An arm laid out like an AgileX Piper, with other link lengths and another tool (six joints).
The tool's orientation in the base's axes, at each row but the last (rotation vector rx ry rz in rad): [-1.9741, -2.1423, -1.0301]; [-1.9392, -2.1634, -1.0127]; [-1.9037, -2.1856, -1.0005]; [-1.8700, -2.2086, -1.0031]
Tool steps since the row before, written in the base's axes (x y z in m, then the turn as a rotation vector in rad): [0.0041, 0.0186, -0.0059, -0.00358, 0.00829, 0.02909]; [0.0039, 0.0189, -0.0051, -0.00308, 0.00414, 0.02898]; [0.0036, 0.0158, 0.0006, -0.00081, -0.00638, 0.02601]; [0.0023, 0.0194, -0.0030, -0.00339, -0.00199, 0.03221]
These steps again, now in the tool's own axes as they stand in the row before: [0.0127, 0.0005, 0.0154, 0.02128, 0.00893, -0.01988]; [0.0132, 0.0012, 0.0149, 0.01754, 0.00938, -0.02170]; [0.0130, 0.0038, 0.0089, 0.00662, 0.01002, -0.02395]; [0.0146, 0.0016, 0.0132, 0.01385, 0.01049, -0.02741]
